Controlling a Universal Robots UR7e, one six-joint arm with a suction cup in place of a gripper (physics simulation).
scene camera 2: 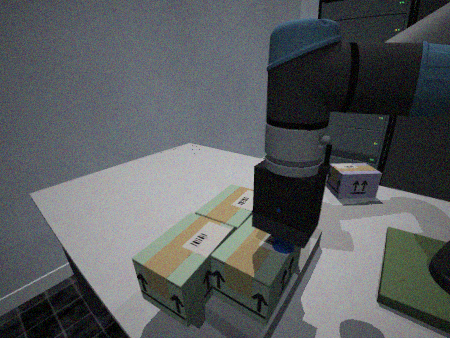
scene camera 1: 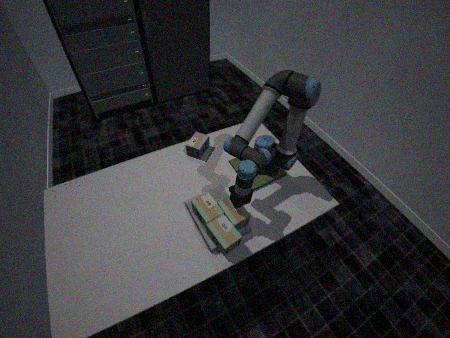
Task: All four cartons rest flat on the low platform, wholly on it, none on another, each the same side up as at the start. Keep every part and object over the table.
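Frame: origin at the arm's base, x ahead, y left, z up, level; metres.
Where they show: hand at its tool point: [scene camera 2: 282, 248].
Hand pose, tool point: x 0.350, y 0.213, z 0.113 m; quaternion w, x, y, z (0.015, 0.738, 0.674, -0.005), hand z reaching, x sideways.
Note:
After its pixels a point has its place.
Three green cartons with tan tape stand arrow side up on the grey low platform [scene camera 1: 198, 228] {y 0.166, x 0.565, z 0.008 m} [scene camera 2: 306, 262] {y 0.121, x 0.319, z 0.016 m}: a far one [scene camera 1: 206, 206] {y 0.133, x 0.492, z 0.120 m} [scene camera 2: 222, 207] {y 0.166, x 0.498, z 0.120 m}, a near left one [scene camera 1: 224, 232] {y 0.297, x 0.494, z 0.120 m} [scene camera 2: 170, 257] {y 0.329, x 0.487, z 0.120 m} and a right one [scene camera 1: 235, 214] {y 0.248, x 0.396, z 0.120 m} [scene camera 2: 237, 257] {y 0.274, x 0.399, z 0.120 m}. They lie close together; whether their outer edges overhang is hidden. A purple carton [scene camera 1: 197, 146] {y -0.307, x 0.299, z 0.074 m} [scene camera 2: 354, 182] {y -0.304, x 0.259, z 0.040 m} stands upright off the platform, at the table's far edge. My gripper [scene camera 1: 240, 204] {y 0.213, x 0.350, z 0.113 m} [scene camera 2: 283, 246] is upright over the right green carton. Its blue suction cup is against that carton's top, near one edge, with suction on. The carton sits level.
The white table [scene camera 1: 115, 240] {y -0.017, x 0.967, z -0.023 m} [scene camera 2: 150, 175] {y -0.073, x 1.060, z -0.023 m} stretches away to the left in scene camera 1. The green base plate [scene camera 1: 270, 178] {y 0.116, x 0.021, z 0.005 m} [scene camera 2: 412, 280] {y 0.047, x 0.113, z -0.002 m} under the arm lies to the right of the platform. Dark server racks [scene camera 1: 175, 50] stand behind the table.

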